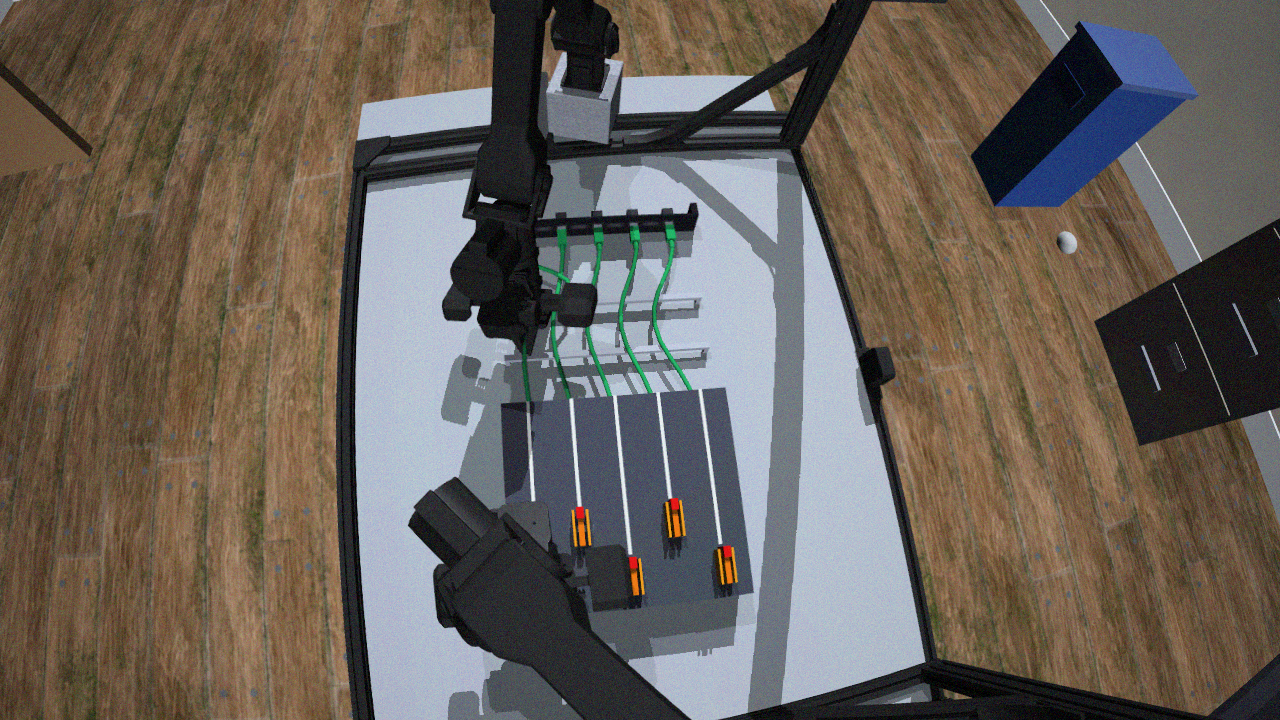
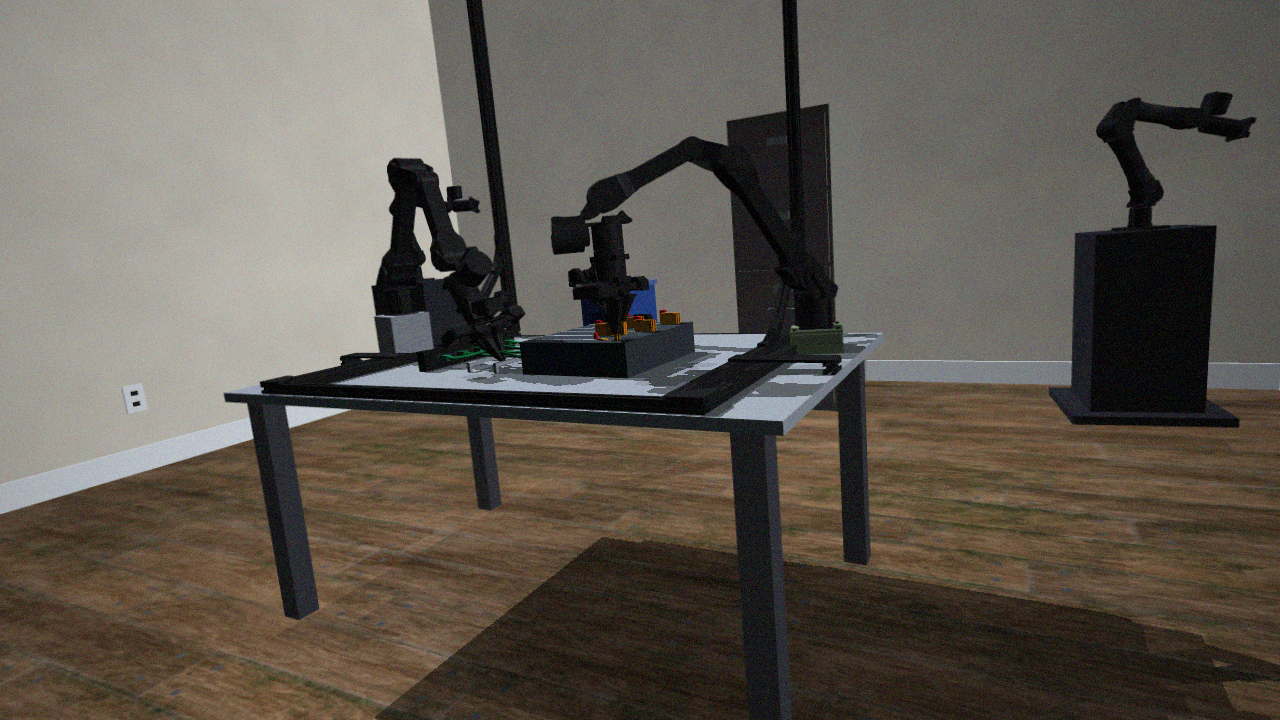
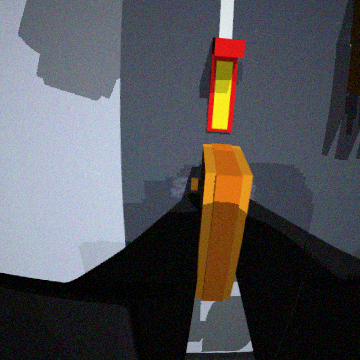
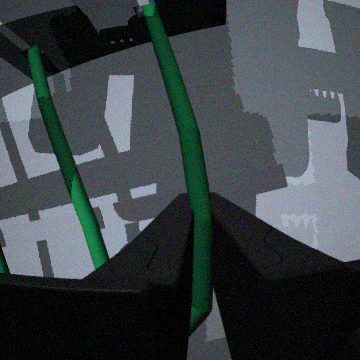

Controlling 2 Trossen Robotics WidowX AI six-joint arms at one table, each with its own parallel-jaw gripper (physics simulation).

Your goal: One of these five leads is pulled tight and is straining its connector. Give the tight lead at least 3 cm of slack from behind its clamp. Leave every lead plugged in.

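Pixels of known places: left gripper, fingertip midpoint: [image 2: 617, 333] [image 3: 213, 208]; right gripper, fingertip midpoint: [image 1: 527, 354] [image 2: 503, 360] [image 4: 196, 205]; left arm's base, link origin: [image 2: 816, 326]; right arm's base, link origin: [image 1: 585, 75] [image 2: 401, 313].
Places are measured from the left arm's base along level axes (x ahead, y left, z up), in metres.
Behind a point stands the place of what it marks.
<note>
Several green leads [image 1: 657, 304] {x 0.648, y -0.086, z -0.020 m} [image 4: 187, 135] {x 0.626, y 0.109, z -0.007 m} run from the black connector strip [image 1: 691, 217] {x 0.757, y -0.188, z -0.009 m} to the dark block [image 1: 640, 447] [image 2: 572, 358]. Four green plugs show seated in the strip; the leftmost plug is hidden behind the right arm. My right gripper [image 1: 528, 347] {x 0.643, y 0.101, z -0.025 m} [image 2: 494, 352] {x 0.643, y 0.101, z -0.025 m} [image 4: 196, 205] {x 0.643, y 0.101, z -0.025 m} is shut on the leftmost lead, between strip and block. Part of a green lead [image 1: 550, 270] {x 0.746, y 0.032, z -0.017 m} bends out beside it, across the second lead. My left gripper [image 2: 615, 329] {x 0.361, y 0.184, z 0.032 m} [image 3: 213, 208] {x 0.361, y 0.184, z 0.032 m} is shut on the leftmost orange clamp [image 3: 225, 175] {x 0.381, y 0.179, z 0.054 m}. A red-framed yellow indicator [image 3: 221, 107] {x 0.390, y 0.175, z 0.021 m} lies ahead of that clamp.
Four other orange clamps [image 1: 581, 530] {x 0.401, y 0.117, z 0.043 m} [image 1: 636, 579] {x 0.329, y 0.082, z 0.044 m} [image 1: 674, 519] {x 0.374, y 0.017, z 0.043 m} [image 1: 726, 566] {x 0.302, y -0.016, z 0.043 m} sit on the block. Two low grey rails [image 1: 689, 304] {x 0.642, y -0.136, z -0.032 m} [image 1: 699, 355] {x 0.568, y -0.125, z -0.045 m} cross under the leads. A grey box [image 1: 581, 111] {x 0.968, y -0.093, z 0.038 m} [image 2: 402, 333] {x 0.985, y -0.066, z 0.024 m} stands by the right arm. A black frame [image 1: 350, 429] {x 0.630, y 0.359, z -0.029 m} edges the table.
</note>
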